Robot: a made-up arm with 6 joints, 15 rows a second.
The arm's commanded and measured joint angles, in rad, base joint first. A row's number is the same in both.
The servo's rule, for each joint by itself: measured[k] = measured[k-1] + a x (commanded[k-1-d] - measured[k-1]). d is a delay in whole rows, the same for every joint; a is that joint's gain. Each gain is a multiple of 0.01, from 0.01 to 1. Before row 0 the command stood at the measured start. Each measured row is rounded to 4 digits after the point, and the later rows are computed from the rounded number. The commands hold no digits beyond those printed.
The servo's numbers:
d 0
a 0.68 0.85 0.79 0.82 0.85 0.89
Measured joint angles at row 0: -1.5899, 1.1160, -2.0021, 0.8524, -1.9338, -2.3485
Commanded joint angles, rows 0 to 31: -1.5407, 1.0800, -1.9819, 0.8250, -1.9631, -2.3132; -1.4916, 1.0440, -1.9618, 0.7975, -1.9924, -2.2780; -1.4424, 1.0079, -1.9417, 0.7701, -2.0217, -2.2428; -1.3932, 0.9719, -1.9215, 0.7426, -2.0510, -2.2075; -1.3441, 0.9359, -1.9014, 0.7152, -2.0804, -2.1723; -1.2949, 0.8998, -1.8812, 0.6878, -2.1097, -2.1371; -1.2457, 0.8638, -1.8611, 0.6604, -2.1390, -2.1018; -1.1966, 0.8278, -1.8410, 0.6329, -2.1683, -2.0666; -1.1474, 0.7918, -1.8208, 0.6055, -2.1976, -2.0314; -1.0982, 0.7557, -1.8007, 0.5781, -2.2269, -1.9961; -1.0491, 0.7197, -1.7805, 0.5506, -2.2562, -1.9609; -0.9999, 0.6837, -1.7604, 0.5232, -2.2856, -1.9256; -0.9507, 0.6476, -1.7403, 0.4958, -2.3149, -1.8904; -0.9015, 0.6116, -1.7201, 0.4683, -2.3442, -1.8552; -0.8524, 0.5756, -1.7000, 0.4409, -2.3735, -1.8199; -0.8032, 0.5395, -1.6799, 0.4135, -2.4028, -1.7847; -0.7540, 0.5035, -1.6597, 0.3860, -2.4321, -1.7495; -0.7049, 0.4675, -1.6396, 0.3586, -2.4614, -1.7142; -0.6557, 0.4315, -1.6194, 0.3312, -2.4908, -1.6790; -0.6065, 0.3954, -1.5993, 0.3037, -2.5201, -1.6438; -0.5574, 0.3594, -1.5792, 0.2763, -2.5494, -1.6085; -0.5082, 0.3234, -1.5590, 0.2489, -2.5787, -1.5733; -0.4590, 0.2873, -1.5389, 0.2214, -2.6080, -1.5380; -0.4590, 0.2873, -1.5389, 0.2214, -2.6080, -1.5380; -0.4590, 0.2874, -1.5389, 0.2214, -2.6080, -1.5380; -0.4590, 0.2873, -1.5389, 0.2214, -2.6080, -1.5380; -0.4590, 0.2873, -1.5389, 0.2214, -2.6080, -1.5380; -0.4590, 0.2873, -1.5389, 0.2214, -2.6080, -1.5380; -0.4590, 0.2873, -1.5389, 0.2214, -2.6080, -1.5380; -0.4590, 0.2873, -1.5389, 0.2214, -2.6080, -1.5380; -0.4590, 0.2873, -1.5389, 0.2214, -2.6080, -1.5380; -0.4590, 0.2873, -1.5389, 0.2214, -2.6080, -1.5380
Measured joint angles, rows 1 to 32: -1.5564, 1.0854, -1.9861, 0.8299, -1.9587, -2.3171; -1.5123, 1.0502, -1.9669, 0.8033, -1.9873, -2.2823; -1.4648, 1.0142, -1.9470, 0.7761, -2.0165, -2.2471; -1.4161, 0.9782, -1.9269, 0.7486, -2.0458, -2.2119; -1.3671, 0.9422, -1.9068, 0.7212, -2.0752, -2.1767; -1.3180, 0.9062, -1.8866, 0.6938, -2.1045, -2.1415; -1.2688, 0.8702, -1.8665, 0.6664, -2.1338, -2.1062; -1.2197, 0.8342, -1.8464, 0.6389, -2.1631, -2.0710; -1.1705, 0.7982, -1.8262, 0.6115, -2.1924, -2.0358; -1.1213, 0.7621, -1.8061, 0.5841, -2.2217, -2.0005; -1.0722, 0.7261, -1.7859, 0.5566, -2.2510, -1.9653; -1.0230, 0.6901, -1.7658, 0.5292, -2.2804, -1.9300; -0.9738, 0.6540, -1.7457, 0.5018, -2.3097, -1.8948; -0.9246, 0.6180, -1.7255, 0.4743, -2.3390, -1.8596; -0.8755, 0.5820, -1.7054, 0.4469, -2.3683, -1.8243; -0.8263, 0.5459, -1.6853, 0.4195, -2.3976, -1.7891; -0.7771, 0.5099, -1.6651, 0.3920, -2.4269, -1.7539; -0.7280, 0.4739, -1.6450, 0.3646, -2.4562, -1.7186; -0.6788, 0.4379, -1.6248, 0.3372, -2.4856, -1.6834; -0.6296, 0.4018, -1.6047, 0.3097, -2.5149, -1.6482; -0.5805, 0.3658, -1.5846, 0.2823, -2.5442, -1.6129; -0.5313, 0.3298, -1.5644, 0.2549, -2.5735, -1.5777; -0.4821, 0.2937, -1.5443, 0.2274, -2.6028, -1.5424; -0.4664, 0.2883, -1.5400, 0.2225, -2.6072, -1.5385; -0.4614, 0.2875, -1.5391, 0.2216, -2.6079, -1.5381; -0.4598, 0.2873, -1.5389, 0.2214, -2.6080, -1.5380; -0.4593, 0.2873, -1.5389, 0.2214, -2.6080, -1.5380; -0.4591, 0.2873, -1.5389, 0.2214, -2.6080, -1.5380; -0.4590, 0.2873, -1.5389, 0.2214, -2.6080, -1.5380; -0.4590, 0.2873, -1.5389, 0.2214, -2.6080, -1.5380; -0.4590, 0.2873, -1.5389, 0.2214, -2.6080, -1.5380; -0.4590, 0.2873, -1.5389, 0.2214, -2.6080, -1.5380
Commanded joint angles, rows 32 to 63: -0.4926, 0.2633, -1.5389, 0.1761, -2.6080, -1.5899; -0.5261, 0.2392, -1.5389, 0.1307, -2.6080, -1.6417; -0.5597, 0.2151, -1.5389, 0.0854, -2.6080, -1.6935; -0.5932, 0.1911, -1.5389, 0.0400, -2.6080, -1.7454; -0.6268, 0.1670, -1.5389, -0.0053, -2.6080, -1.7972; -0.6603, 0.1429, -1.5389, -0.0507, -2.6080, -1.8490; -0.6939, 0.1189, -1.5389, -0.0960, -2.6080, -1.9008; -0.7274, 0.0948, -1.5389, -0.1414, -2.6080, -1.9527; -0.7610, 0.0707, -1.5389, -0.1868, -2.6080, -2.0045; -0.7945, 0.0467, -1.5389, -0.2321, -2.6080, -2.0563; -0.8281, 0.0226, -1.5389, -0.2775, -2.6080, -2.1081; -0.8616, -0.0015, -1.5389, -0.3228, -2.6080, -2.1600; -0.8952, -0.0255, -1.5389, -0.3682, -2.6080, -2.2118; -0.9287, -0.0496, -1.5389, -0.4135, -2.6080, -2.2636; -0.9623, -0.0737, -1.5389, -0.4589, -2.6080, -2.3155; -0.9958, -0.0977, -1.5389, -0.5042, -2.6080, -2.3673; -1.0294, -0.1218, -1.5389, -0.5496, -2.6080, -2.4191; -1.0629, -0.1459, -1.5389, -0.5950, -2.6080, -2.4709; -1.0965, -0.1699, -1.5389, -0.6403, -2.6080, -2.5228; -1.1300, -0.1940, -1.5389, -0.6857, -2.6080, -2.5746; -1.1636, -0.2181, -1.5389, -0.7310, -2.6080, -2.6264; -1.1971, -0.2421, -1.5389, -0.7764, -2.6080, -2.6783; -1.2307, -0.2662, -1.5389, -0.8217, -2.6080, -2.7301; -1.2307, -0.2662, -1.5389, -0.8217, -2.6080, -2.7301; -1.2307, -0.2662, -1.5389, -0.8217, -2.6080, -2.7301; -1.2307, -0.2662, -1.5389, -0.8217, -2.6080, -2.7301; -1.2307, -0.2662, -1.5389, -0.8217, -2.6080, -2.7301; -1.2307, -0.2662, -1.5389, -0.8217, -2.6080, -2.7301; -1.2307, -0.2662, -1.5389, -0.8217, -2.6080, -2.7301; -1.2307, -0.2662, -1.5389, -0.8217, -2.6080, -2.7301; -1.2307, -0.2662, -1.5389, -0.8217, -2.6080, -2.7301; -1.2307, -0.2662, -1.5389, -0.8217, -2.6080, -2.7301
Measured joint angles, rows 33 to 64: -0.4818, 0.2669, -1.5389, 0.1843, -2.6080, -1.5842; -0.5119, 0.2434, -1.5389, 0.1403, -2.6080, -1.6354; -0.5444, 0.2193, -1.5389, 0.0953, -2.6080, -1.6871; -0.5776, 0.1953, -1.5389, 0.0500, -2.6080, -1.7390; -0.6111, 0.1712, -1.5389, 0.0047, -2.6080, -1.7908; -0.6446, 0.1471, -1.5389, -0.0407, -2.6080, -1.8426; -0.6781, 0.1231, -1.5389, -0.0860, -2.6080, -1.8944; -0.7116, 0.0990, -1.5389, -0.1314, -2.6080, -1.9463; -0.7452, 0.0749, -1.5389, -0.1768, -2.6080, -1.9981; -0.7787, 0.0509, -1.5389, -0.2221, -2.6080, -2.0499; -0.8123, 0.0268, -1.5389, -0.2675, -2.6080, -2.1017; -0.8458, 0.0027, -1.5389, -0.3128, -2.6080, -2.1536; -0.8794, -0.0213, -1.5389, -0.3582, -2.6080, -2.2054; -0.9129, -0.0454, -1.5389, -0.4035, -2.6080, -2.2572; -0.9465, -0.0695, -1.5389, -0.4489, -2.6080, -2.3091; -0.9800, -0.0935, -1.5389, -0.4942, -2.6080, -2.3609; -1.0136, -0.1176, -1.5389, -0.5396, -2.6080, -2.4127; -1.0471, -0.1417, -1.5389, -0.5850, -2.6080, -2.4645; -1.0807, -0.1657, -1.5389, -0.6303, -2.6080, -2.5164; -1.1142, -0.1898, -1.5389, -0.6757, -2.6080, -2.5682; -1.1478, -0.2139, -1.5389, -0.7210, -2.6080, -2.6200; -1.1813, -0.2379, -1.5389, -0.7664, -2.6080, -2.6719; -1.2149, -0.2620, -1.5389, -0.8117, -2.6080, -2.7237; -1.2256, -0.2656, -1.5389, -0.8199, -2.6080, -2.7294; -1.2291, -0.2661, -1.5389, -0.8214, -2.6080, -2.7300; -1.2302, -0.2662, -1.5389, -0.8216, -2.6080, -2.7301; -1.2305, -0.2662, -1.5389, -0.8217, -2.6080, -2.7301; -1.2306, -0.2662, -1.5389, -0.8217, -2.6080, -2.7301; -1.2307, -0.2662, -1.5389, -0.8217, -2.6080, -2.7301; -1.2307, -0.2662, -1.5389, -0.8217, -2.6080, -2.7301; -1.2307, -0.2662, -1.5389, -0.8217, -2.6080, -2.7301; -1.2307, -0.2662, -1.5389, -0.8217, -2.6080, -2.7301
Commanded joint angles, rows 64 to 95: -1.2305, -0.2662, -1.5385, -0.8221, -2.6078, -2.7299; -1.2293, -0.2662, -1.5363, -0.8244, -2.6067, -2.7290; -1.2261, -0.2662, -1.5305, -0.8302, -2.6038, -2.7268; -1.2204, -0.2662, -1.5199, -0.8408, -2.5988, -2.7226; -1.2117, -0.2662, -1.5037, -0.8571, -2.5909, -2.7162; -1.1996, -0.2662, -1.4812, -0.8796, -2.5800, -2.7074; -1.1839, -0.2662, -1.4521, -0.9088, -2.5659, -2.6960; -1.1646, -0.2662, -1.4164, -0.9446, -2.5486, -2.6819; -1.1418, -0.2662, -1.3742, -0.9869, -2.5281, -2.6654; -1.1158, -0.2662, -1.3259, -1.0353, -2.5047, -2.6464; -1.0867, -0.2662, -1.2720, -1.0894, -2.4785, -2.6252; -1.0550, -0.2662, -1.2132, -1.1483, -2.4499, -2.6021; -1.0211, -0.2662, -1.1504, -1.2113, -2.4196, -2.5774; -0.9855, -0.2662, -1.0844, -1.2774, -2.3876, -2.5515; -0.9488, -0.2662, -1.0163, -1.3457, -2.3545, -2.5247; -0.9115, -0.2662, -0.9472, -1.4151, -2.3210, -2.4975; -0.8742, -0.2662, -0.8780, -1.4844, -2.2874, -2.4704; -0.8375, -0.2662, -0.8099, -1.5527, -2.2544, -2.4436; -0.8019, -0.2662, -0.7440, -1.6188, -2.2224, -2.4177; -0.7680, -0.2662, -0.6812, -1.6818, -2.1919, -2.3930; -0.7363, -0.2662, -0.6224, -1.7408, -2.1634, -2.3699; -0.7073, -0.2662, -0.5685, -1.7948, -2.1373, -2.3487; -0.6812, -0.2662, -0.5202, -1.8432, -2.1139, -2.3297; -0.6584, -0.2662, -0.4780, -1.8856, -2.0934, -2.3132; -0.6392, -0.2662, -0.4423, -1.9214, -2.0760, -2.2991; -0.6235, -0.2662, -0.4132, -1.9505, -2.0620, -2.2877; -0.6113, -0.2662, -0.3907, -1.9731, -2.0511, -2.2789; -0.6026, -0.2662, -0.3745, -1.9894, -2.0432, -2.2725; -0.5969, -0.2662, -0.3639, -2.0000, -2.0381, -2.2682; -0.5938, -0.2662, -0.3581, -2.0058, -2.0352, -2.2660; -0.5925, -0.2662, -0.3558, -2.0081, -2.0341, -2.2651; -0.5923, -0.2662, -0.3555, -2.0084, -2.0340, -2.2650
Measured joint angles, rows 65 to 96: -1.2306, -0.2662, -1.5386, -0.8220, -2.6078, -2.7299; -1.2297, -0.2662, -1.5368, -0.8240, -2.6069, -2.7291; -1.2273, -0.2662, -1.5318, -0.8291, -2.6043, -2.7271; -1.2226, -0.2662, -1.5224, -0.8387, -2.5996, -2.7231; -1.2152, -0.2662, -1.5076, -0.8538, -2.5922, -2.7170; -1.2046, -0.2662, -1.4867, -0.8750, -2.5818, -2.7085; -1.1905, -0.2662, -1.4594, -0.9027, -2.5683, -2.6974; -1.1729, -0.2662, -1.4254, -0.9371, -2.5516, -2.6836; -1.1518, -0.2662, -1.3850, -0.9779, -2.5316, -2.6674; -1.1273, -0.2662, -1.3383, -1.0250, -2.5087, -2.6487; -1.0997, -0.2662, -1.2859, -1.0778, -2.4830, -2.6278; -1.0693, -0.2662, -1.2285, -1.1356, -2.4549, -2.6049; -1.0365, -0.2662, -1.1668, -1.1977, -2.4249, -2.5804; -1.0018, -0.2662, -1.1017, -1.2631, -2.3932, -2.5547; -0.9658, -0.2662, -1.0342, -1.3308, -2.3603, -2.5280; -0.9289, -0.2662, -0.9655, -1.3999, -2.3269, -2.5009; -0.8917, -0.2662, -0.8964, -1.4692, -2.2933, -2.4738; -0.8548, -0.2662, -0.8281, -1.5377, -2.2602, -2.4469; -0.8188, -0.2662, -0.7617, -1.6042, -2.2281, -2.4209; -0.7843, -0.2662, -0.6981, -1.6678, -2.1973, -2.3961; -0.7517, -0.2662, -0.6383, -1.7277, -2.1685, -2.3728; -0.7215, -0.2662, -0.5832, -1.7827, -2.1420, -2.3514; -0.6941, -0.2662, -0.5334, -1.8323, -2.1181, -2.3321; -0.6698, -0.2662, -0.4896, -1.8760, -2.0971, -2.3153; -0.6490, -0.2662, -0.4522, -1.9132, -2.0792, -2.3009; -0.6317, -0.2662, -0.4214, -1.9438, -2.0646, -2.2892; -0.6178, -0.2662, -0.3971, -1.9678, -2.0531, -2.2800; -0.6075, -0.2662, -0.3792, -1.9855, -2.0447, -2.2733; -0.6003, -0.2662, -0.3671, -1.9974, -2.0391, -2.2688; -0.5959, -0.2662, -0.3600, -2.0043, -2.0358, -2.2663; -0.5936, -0.2662, -0.3567, -2.0074, -2.0344, -2.2652; -0.5927, -0.2662, -0.3558, -2.0082, -2.0341, -2.2650
